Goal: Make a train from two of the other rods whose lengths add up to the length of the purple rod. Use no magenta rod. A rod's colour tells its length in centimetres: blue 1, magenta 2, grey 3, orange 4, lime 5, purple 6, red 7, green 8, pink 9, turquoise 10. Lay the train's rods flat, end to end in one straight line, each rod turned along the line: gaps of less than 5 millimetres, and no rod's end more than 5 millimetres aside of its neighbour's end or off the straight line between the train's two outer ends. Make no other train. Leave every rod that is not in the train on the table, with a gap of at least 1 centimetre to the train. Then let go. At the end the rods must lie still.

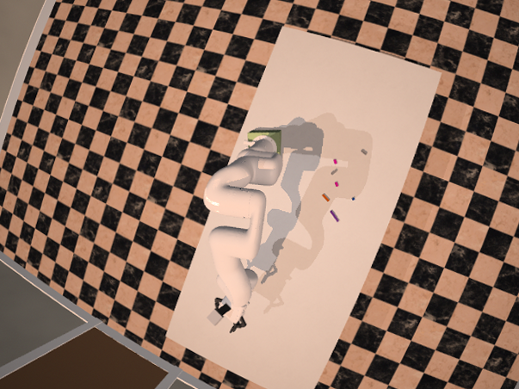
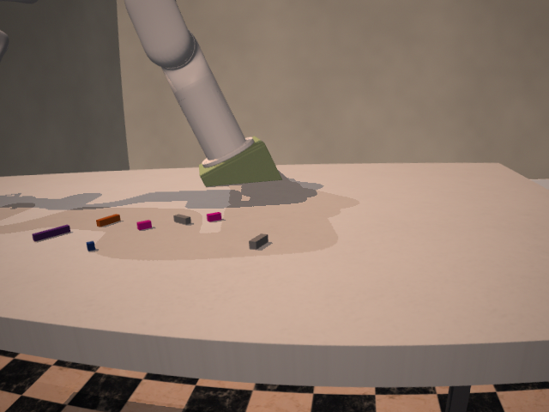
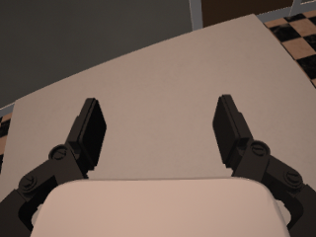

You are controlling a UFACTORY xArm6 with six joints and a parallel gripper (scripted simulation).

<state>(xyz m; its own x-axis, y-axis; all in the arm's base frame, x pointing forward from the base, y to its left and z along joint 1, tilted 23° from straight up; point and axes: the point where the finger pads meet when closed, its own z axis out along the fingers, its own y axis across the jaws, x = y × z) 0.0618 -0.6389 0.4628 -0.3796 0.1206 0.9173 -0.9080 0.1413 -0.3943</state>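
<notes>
Right now the purple rod is 55 cm to the left of my hand, 32 cm ahead of it and 23 cm below it. Round my hand: orange rod 62 cm to the left, 26 cm ahead, 23 cm below; small blue rod 65 cm to the left, 38 cm ahead, 23 cm below.
</notes>
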